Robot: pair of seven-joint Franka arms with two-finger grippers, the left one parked.
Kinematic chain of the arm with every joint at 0, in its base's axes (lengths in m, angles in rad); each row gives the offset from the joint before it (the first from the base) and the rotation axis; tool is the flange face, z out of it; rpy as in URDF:
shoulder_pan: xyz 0 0 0.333 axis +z
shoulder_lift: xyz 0 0 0 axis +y
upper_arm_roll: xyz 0 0 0.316 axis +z
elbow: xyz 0.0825 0 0 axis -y
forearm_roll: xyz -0.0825 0 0.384 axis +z
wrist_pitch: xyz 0 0 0 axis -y
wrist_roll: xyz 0.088 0 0 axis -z
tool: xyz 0 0 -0.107 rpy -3.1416 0 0
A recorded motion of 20 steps. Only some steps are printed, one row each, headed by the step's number.
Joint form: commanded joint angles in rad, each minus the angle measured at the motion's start. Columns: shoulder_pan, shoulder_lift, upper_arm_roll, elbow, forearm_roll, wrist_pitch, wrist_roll.
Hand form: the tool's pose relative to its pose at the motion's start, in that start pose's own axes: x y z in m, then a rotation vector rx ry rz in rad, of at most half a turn. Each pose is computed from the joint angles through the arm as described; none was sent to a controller.
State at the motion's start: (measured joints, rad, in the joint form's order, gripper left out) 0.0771 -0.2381 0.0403 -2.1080 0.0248 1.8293 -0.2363
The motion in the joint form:
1: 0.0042 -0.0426 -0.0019 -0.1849 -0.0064 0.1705 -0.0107
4: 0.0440 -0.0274 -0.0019 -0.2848 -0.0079 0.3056 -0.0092
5: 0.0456 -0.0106 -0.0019 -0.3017 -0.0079 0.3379 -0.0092
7: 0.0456 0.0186 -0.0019 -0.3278 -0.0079 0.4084 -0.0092
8: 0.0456 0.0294 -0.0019 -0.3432 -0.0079 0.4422 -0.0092
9: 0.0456 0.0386 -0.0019 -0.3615 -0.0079 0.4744 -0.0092
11: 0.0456 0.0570 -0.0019 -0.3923 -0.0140 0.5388 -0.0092
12: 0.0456 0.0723 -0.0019 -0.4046 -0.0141 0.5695 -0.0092
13: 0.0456 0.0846 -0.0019 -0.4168 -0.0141 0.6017 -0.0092
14: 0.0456 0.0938 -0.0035 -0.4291 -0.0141 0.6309 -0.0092
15: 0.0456 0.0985 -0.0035 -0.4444 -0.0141 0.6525 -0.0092
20: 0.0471 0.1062 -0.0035 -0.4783 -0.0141 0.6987 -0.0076
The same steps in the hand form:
1: -0.0173 -0.0029 0.0536 -0.0147 0.0254 -0.0119
4: -0.0179 -0.0202 0.0955 -0.0217 0.0440 -0.0493
5: -0.0167 -0.0203 0.1079 -0.0211 0.0426 -0.0506
7: -0.0135 -0.0191 0.1266 -0.0239 0.0576 -0.0502
8: -0.0134 -0.0188 0.1353 -0.0254 0.0651 -0.0499
9: -0.0145 -0.0187 0.1447 -0.0264 0.0697 -0.0497
11: -0.0158 -0.0184 0.1606 -0.0339 0.0836 -0.0534
12: -0.0159 -0.0182 0.1700 -0.0343 0.0867 -0.0534
13: -0.0160 -0.0180 0.1777 -0.0357 0.0942 -0.0533
14: -0.0169 -0.0173 0.1843 -0.0370 0.1019 -0.0517
15: -0.0195 -0.0176 0.1908 -0.0374 0.1034 -0.0516
20: -0.0258 -0.0192 0.2039 -0.0383 0.1079 -0.0513

